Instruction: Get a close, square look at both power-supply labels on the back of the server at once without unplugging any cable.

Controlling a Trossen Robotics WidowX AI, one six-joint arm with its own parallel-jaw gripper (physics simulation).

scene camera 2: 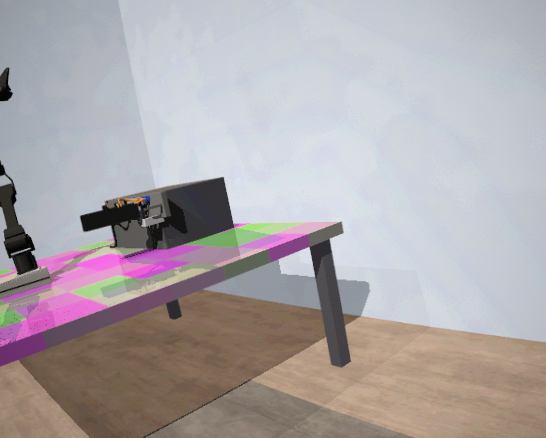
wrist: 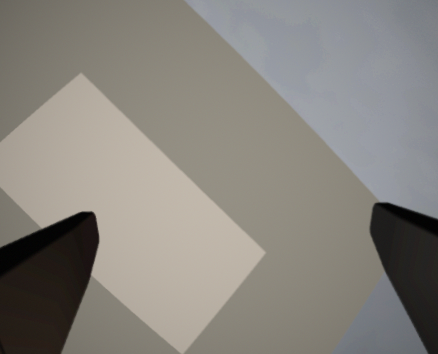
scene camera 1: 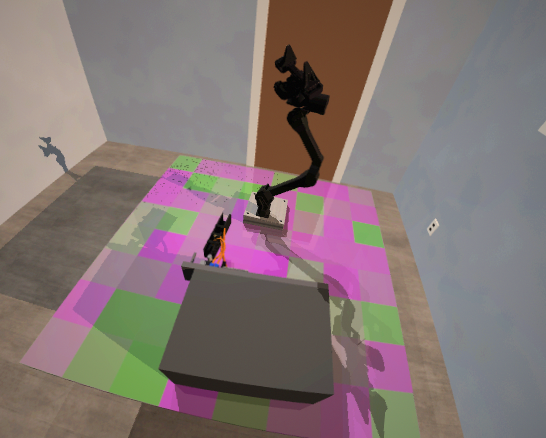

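Where they show: gripper, fingertip midpoint: [scene camera 2: 0, 62] [wrist: 235, 222] [scene camera 1: 296, 53]; arm's base at its link origin: [scene camera 2: 27, 271] [scene camera 1: 263, 212].
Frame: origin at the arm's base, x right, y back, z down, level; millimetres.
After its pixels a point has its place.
The server [scene camera 1: 255, 335] {z -158, x -91, y -648 mm} [scene camera 2: 200, 210] {z -55, x 135, y -643 mm} is a dark grey box on the table, with its back towards the arm's base. A black hinged bracket [scene camera 1: 214, 244] {z -144, x 121, y -363 mm} [scene camera 2: 100, 219] {z -117, x 149, y -249 mm} sticks out from one side of that back. Orange cables [scene camera 1: 223, 246] {z -113, x 96, y -340 mm} [scene camera 2: 131, 201] {z -147, x 81, y -401 mm} run along the bracket, and a small blue part shows beside them. The power-supply labels cannot be made out in any view. My gripper [scene camera 1: 297, 59] {z -721, x -43, y -76 mm} [wrist: 235, 222] {z -721, x -43, y -76 mm} is open and empty, raised high above the arm's base and well apart from the server. In scene camera 2 part of it shows at the left edge.
The table [scene camera 1: 140, 312] {z 48, x 338, y -597 mm} [scene camera 2: 295, 240] {z 53, x 638, y -645 mm} has a pink and green checked top. The arm's pale base plate [scene camera 1: 275, 220] {z 2, x -69, y -34 mm} [scene camera 2: 30, 281] {z 23, x 90, y 14 mm} stands behind the server. A brown door [scene camera 1: 325, 30] is behind the arm. The wrist view shows a beige surface [wrist: 225, 135] with a pale rectangle [wrist: 145, 200], and bluish wall.
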